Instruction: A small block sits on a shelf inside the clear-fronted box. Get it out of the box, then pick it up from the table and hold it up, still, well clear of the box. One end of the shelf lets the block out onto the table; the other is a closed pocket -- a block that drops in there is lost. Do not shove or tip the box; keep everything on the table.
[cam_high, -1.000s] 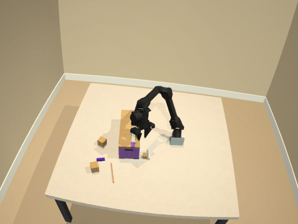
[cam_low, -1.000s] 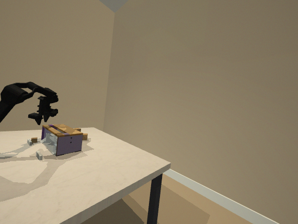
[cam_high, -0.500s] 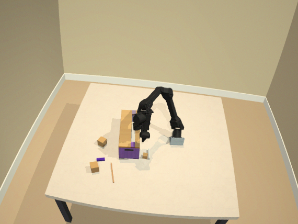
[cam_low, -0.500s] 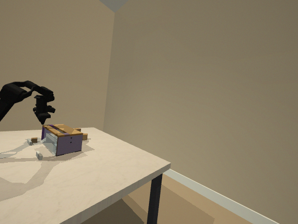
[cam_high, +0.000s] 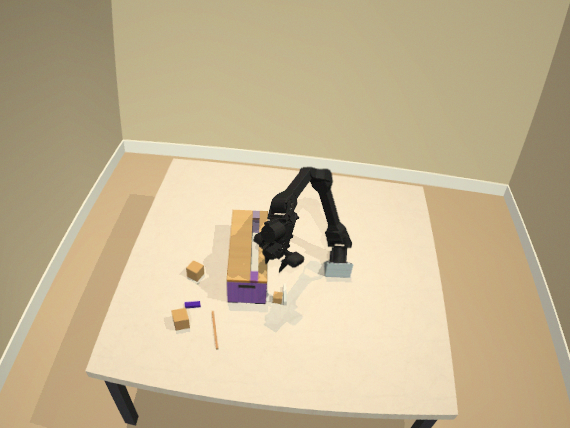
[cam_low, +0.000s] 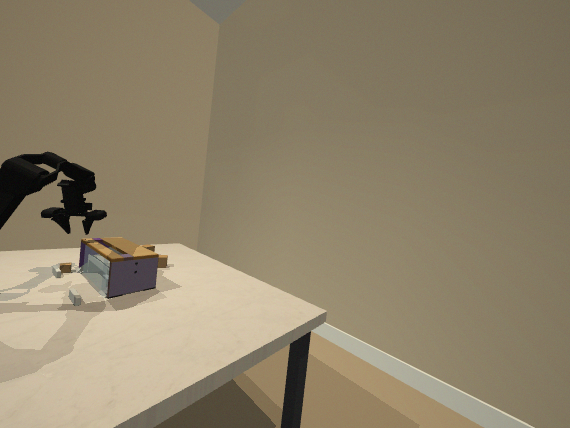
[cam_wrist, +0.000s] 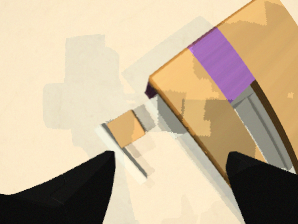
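The small tan block lies 140 mm below my gripper tip, 30 mm behind it and 20 mm to the left of it. Also, from my gripper tip: thin stick (200 mm to the left, 170 mm ahead, 150 mm below); then box (140 mm to the right, 90 mm below, 70 mm ahead).
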